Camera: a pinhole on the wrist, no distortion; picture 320 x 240 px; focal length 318.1 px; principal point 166.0 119.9 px. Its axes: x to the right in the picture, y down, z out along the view. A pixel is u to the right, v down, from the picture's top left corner.
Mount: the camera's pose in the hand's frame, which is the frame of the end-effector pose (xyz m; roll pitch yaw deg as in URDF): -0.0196 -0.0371 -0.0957 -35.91 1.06 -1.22
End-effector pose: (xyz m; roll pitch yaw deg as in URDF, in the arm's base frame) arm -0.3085 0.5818 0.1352 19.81 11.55 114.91
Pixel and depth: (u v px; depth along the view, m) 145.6 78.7 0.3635
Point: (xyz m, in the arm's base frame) -0.3651 0.5771 0.3967
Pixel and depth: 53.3 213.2 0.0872
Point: -0.3289 0.5150 0.1201
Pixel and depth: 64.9 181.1 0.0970
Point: -0.3264 0.5190 0.1312
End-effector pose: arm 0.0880 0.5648 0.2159 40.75 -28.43 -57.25
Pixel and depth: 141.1 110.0 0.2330
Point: 0.0445 0.6463 0.3199
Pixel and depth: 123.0 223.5 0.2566
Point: 0.1036 0.7181 0.3404
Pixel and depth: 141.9 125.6 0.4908
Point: -0.0326 0.7554 0.5417
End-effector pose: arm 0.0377 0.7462 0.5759 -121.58 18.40 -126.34
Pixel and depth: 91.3 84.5 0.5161
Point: 0.3318 0.8268 0.2590
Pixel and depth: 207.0 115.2 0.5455
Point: 0.2028 0.7108 0.1596
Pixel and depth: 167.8 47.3 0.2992
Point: 0.1680 0.7283 0.4194
